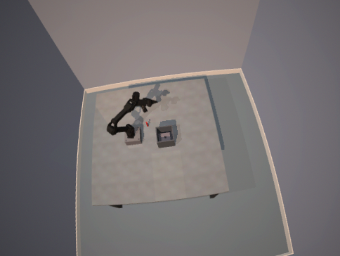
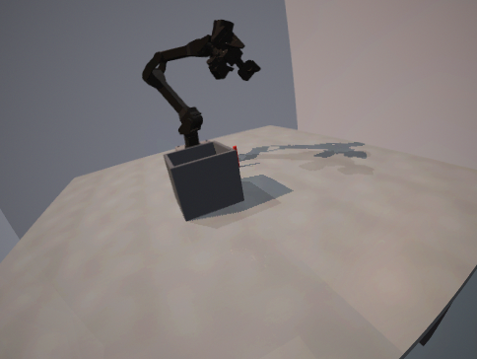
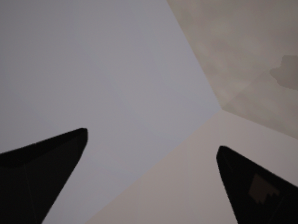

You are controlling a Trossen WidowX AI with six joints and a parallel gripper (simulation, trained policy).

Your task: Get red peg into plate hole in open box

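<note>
My gripper tip is now 130 mm past the red peg, 70 mm to the left of it and 320 mm above it. The rest, counted from my gripper tip: holed plate: 70 mm ahead, 210 mm to the right, 310 mm below.
</note>
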